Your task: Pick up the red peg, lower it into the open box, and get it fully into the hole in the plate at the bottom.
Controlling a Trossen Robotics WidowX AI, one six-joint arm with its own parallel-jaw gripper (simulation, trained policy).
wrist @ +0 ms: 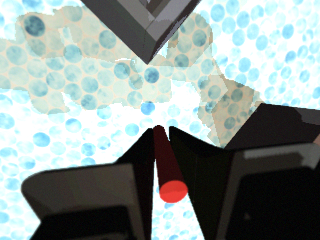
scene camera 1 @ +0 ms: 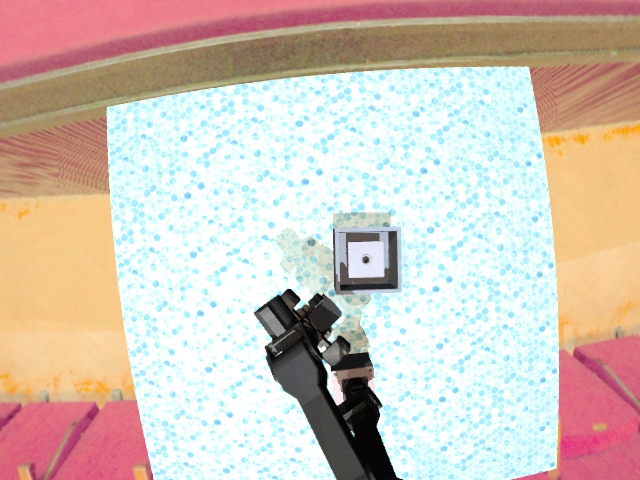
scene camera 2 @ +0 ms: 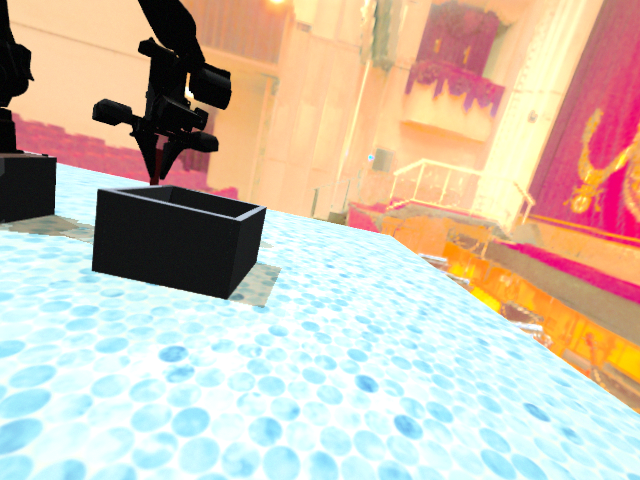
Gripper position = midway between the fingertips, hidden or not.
In view: my gripper point(scene camera 2: 156, 178), a dark grey box point(scene camera 2: 167, 235) and a red peg point(wrist: 172, 189).
The dark grey box is seen too in scene camera 1 point(scene camera 1: 392, 252). My gripper shows as well in the wrist view point(wrist: 160, 132) and in scene camera 1 point(scene camera 1: 316, 314). Scene camera 1 does not show the red peg, which is hidden by my gripper.
